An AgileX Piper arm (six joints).
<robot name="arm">
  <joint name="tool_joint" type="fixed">
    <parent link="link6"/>
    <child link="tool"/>
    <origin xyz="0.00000 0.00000 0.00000"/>
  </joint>
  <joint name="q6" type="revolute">
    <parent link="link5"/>
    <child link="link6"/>
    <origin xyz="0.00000 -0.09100 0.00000" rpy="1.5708 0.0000 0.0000"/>
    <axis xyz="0 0 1"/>
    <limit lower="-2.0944" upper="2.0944"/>
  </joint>
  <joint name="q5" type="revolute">
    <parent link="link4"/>
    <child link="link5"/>
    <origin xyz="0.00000 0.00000 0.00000" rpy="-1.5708 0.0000 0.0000"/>
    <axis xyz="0 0 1"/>
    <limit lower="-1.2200" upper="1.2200"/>
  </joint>
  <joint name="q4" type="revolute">
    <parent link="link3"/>
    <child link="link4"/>
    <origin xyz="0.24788 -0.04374 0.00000" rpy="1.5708 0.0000 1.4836"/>
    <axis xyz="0 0 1"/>
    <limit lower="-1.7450" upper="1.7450"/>
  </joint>
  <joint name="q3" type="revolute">
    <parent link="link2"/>
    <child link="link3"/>
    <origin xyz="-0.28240 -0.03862 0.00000"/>
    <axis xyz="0 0 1"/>
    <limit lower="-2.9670" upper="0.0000"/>
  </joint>
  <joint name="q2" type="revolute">
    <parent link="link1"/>
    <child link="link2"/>
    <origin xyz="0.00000 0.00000 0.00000" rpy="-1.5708 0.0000 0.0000"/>
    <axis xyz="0 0 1"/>
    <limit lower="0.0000" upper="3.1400"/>
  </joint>
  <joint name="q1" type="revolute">
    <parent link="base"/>
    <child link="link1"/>
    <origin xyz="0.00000 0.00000 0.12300"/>
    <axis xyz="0 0 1"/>
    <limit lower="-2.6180" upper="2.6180"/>
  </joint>
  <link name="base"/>
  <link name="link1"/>
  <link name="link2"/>
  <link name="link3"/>
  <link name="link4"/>
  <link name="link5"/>
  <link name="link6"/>
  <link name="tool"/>
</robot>
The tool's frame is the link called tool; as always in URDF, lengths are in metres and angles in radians.
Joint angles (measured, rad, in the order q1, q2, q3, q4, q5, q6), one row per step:
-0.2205 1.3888 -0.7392 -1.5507 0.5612 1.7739
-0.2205 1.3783 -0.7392 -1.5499 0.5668 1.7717
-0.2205 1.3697 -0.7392 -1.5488 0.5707 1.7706
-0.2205 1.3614 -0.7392 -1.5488 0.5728 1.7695
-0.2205 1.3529 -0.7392 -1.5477 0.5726 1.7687
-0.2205 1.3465 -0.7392 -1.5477 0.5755 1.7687
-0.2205 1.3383 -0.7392 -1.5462 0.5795 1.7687
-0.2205 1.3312 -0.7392 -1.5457 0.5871 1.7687
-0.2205 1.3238 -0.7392 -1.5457 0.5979 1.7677
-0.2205 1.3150 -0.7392 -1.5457 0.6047 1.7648
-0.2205 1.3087 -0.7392 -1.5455 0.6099 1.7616
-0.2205 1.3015 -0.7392 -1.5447 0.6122 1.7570
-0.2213 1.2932 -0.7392 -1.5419 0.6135 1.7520
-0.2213 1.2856 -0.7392 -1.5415 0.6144 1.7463
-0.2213 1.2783 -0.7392 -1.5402 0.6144 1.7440
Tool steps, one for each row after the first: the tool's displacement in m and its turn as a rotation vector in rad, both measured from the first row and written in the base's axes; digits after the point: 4 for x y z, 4 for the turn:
-0.0017 -0.0001 0.0030 -0.0058 -0.0081 -0.0042
-0.0030 -0.0001 0.0054 -0.0093 -0.0155 -0.0076
-0.0042 0.0000 0.0077 -0.0128 -0.0225 -0.0089
-0.0054 0.0003 0.0099 -0.0141 -0.0305 -0.0090
-0.0064 0.0003 0.0117 -0.0169 -0.0364 -0.0115
-0.0078 0.0003 0.0140 -0.0193 -0.0441 -0.0157
-0.0093 0.0001 0.0160 -0.0241 -0.0501 -0.0226
-0.0110 -0.0004 0.0182 -0.0315 -0.0552 -0.0315
-0.0127 -0.0005 0.0207 -0.0383 -0.0609 -0.0362
-0.0139 -0.0007 0.0225 -0.0437 -0.0642 -0.0395
-0.0151 -0.0006 0.0244 -0.0482 -0.0678 -0.0401
-0.0166 -0.0005 0.0264 -0.0510 -0.0728 -0.0414
-0.0178 -0.0003 0.0284 -0.0559 -0.0762 -0.0401
-0.0190 -0.0001 0.0302 -0.0576 -0.0819 -0.0399

